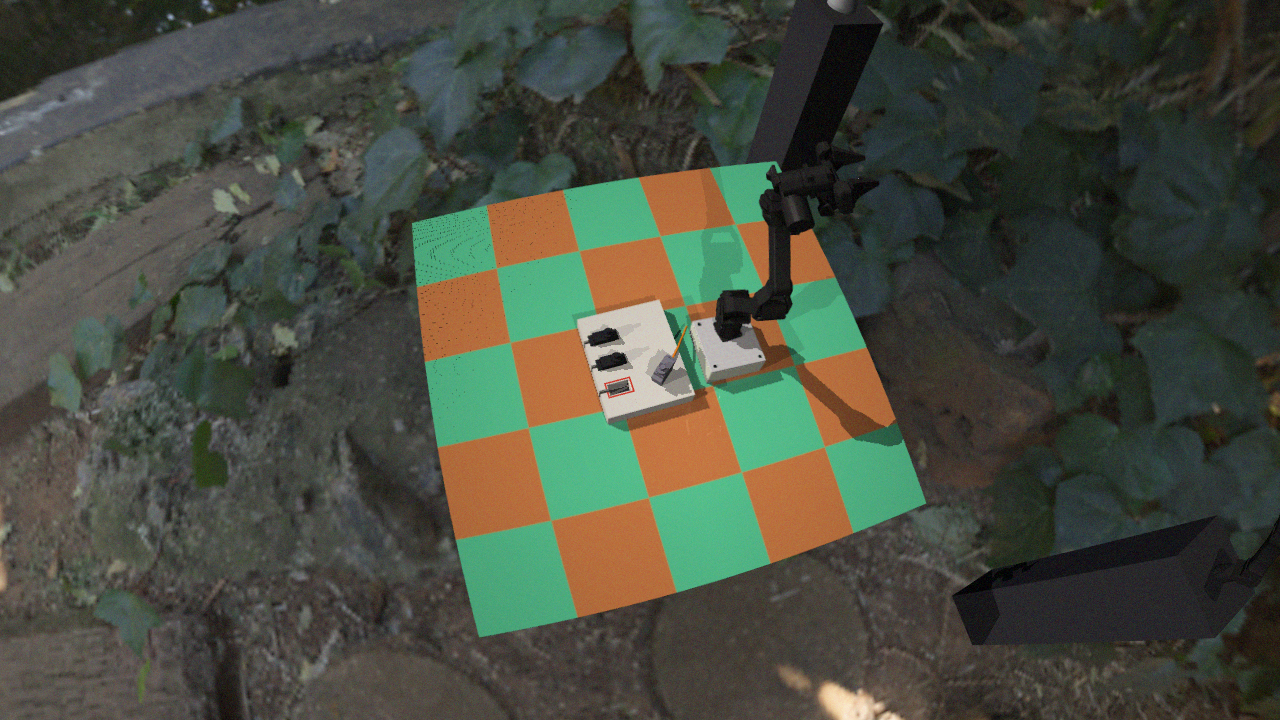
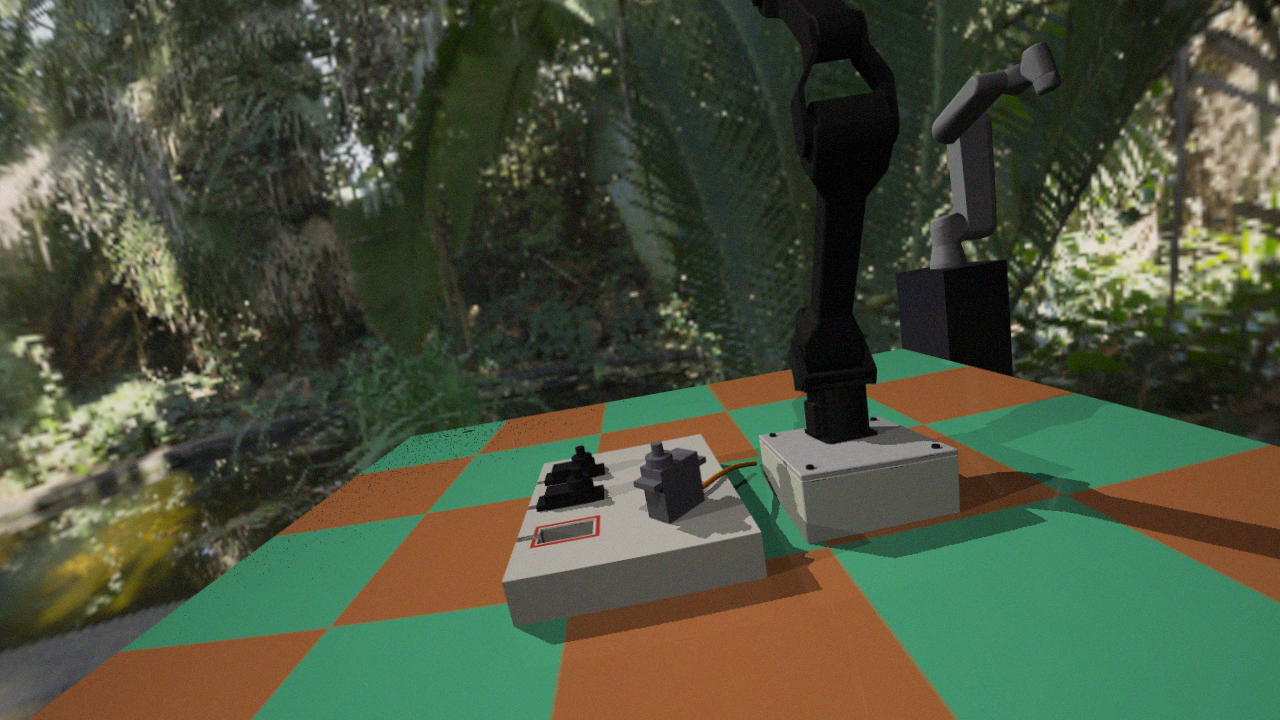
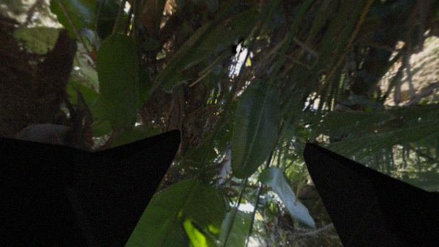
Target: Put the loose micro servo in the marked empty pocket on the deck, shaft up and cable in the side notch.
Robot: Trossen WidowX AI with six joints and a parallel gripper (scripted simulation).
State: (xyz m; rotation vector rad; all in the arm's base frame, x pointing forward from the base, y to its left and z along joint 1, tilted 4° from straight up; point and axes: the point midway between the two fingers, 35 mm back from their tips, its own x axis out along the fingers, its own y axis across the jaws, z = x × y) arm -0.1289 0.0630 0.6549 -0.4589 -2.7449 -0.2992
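Now: gripper tip 70 cm above the pale deck block, 41 cm short of it and 4 cm to the left of it.
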